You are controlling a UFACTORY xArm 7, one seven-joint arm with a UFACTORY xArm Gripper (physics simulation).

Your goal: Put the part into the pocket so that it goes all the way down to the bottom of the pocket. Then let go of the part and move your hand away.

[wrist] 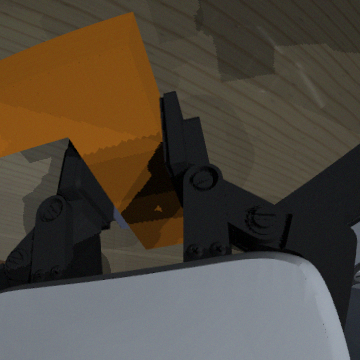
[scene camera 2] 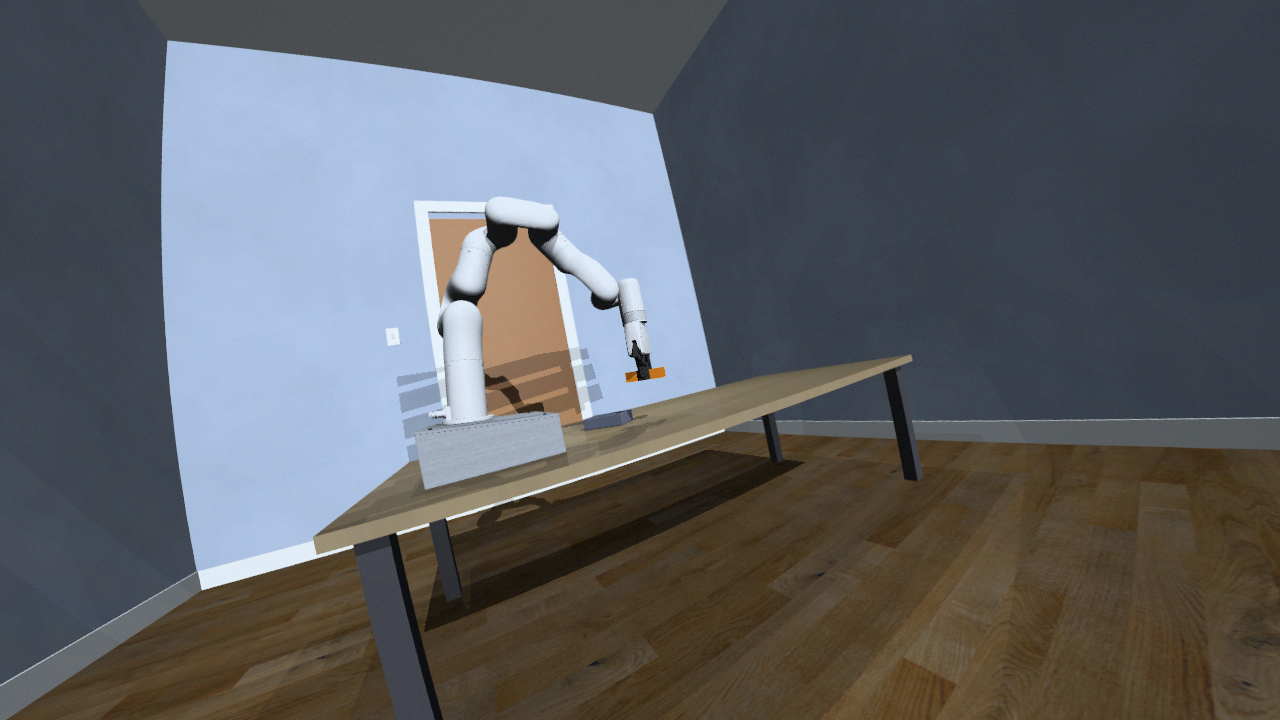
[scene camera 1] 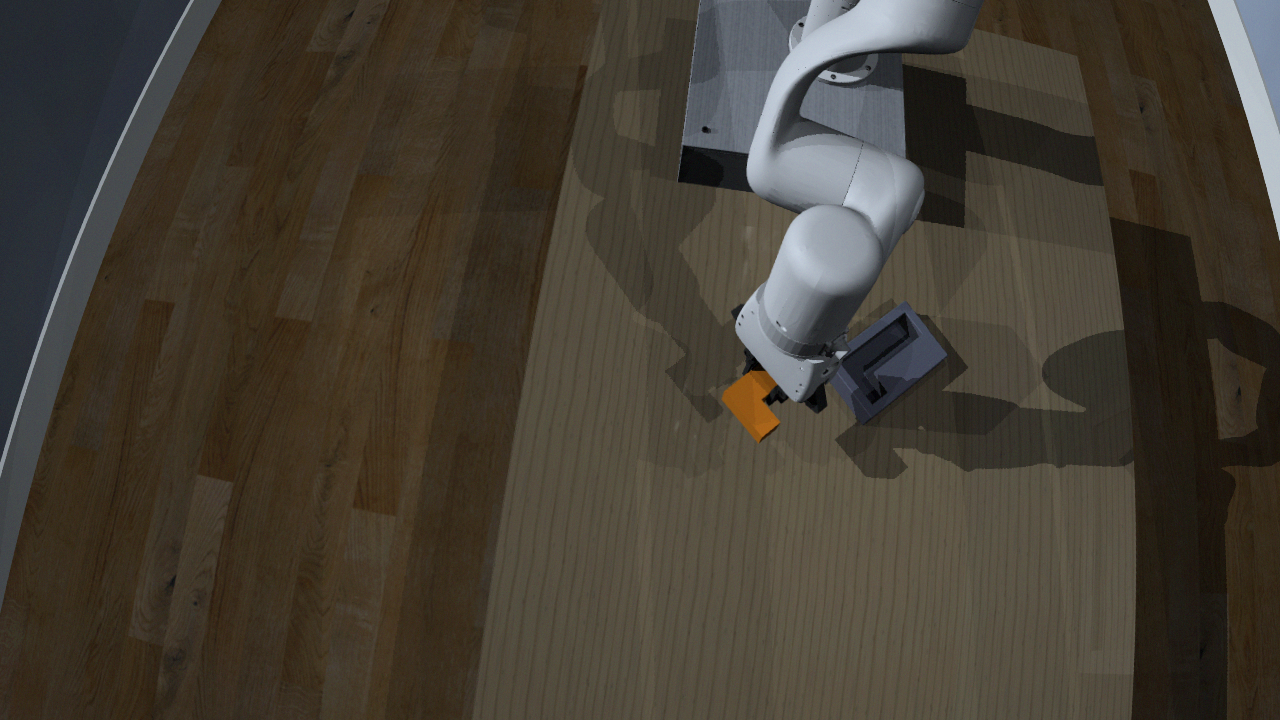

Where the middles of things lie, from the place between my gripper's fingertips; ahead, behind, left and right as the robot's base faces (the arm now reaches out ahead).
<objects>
I see the orange L-shaped part [scene camera 1: 745, 398] 1 cm ahead of my hand and 1 cm above it.
</objects>
